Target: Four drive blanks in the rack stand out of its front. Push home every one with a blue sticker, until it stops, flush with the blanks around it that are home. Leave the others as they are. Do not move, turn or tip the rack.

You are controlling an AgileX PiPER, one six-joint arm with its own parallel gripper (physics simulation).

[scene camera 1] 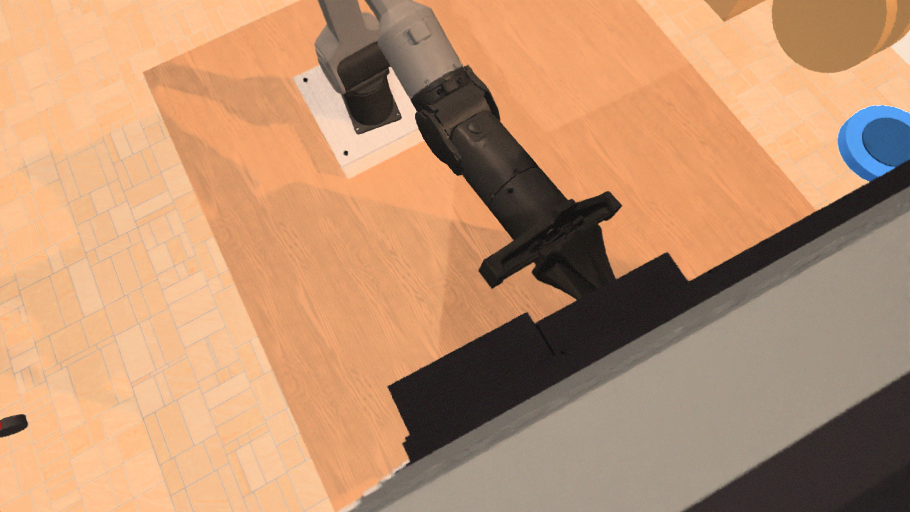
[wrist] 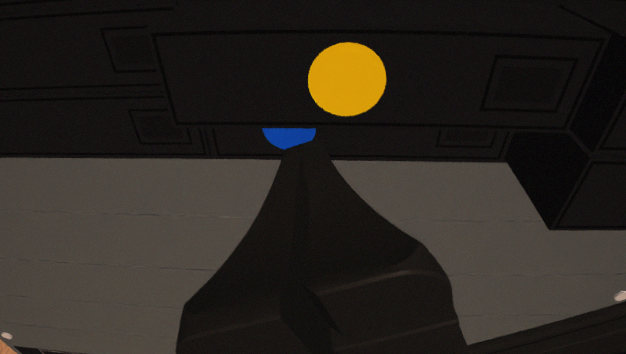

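The rack (scene camera 1: 636,356) shows its grey top and dark front edge in the scene view. Two dark blanks stand out there, one at left (scene camera 1: 470,375) and one at right (scene camera 1: 614,296). In the wrist view a blank with a yellow sticker (wrist: 347,79) stands out above a blank with a blue sticker (wrist: 287,136), partly hidden. The blue one's lower edge lines up with its left neighbour (wrist: 95,131). Another blank (wrist: 600,200) stands out at lower right; its sticker does not show. My gripper (wrist: 311,164) is shut and empty, its tips overlapping the blue sticker; contact cannot be told.
A grey surface (wrist: 125,200) lies below the blanks in the wrist view. The arm's white base plate (scene camera 1: 356,162) is on the wooden table top (scene camera 1: 305,254). A blue round thing (scene camera 1: 852,143) and a brown round thing (scene camera 1: 827,31) are at the upper right.
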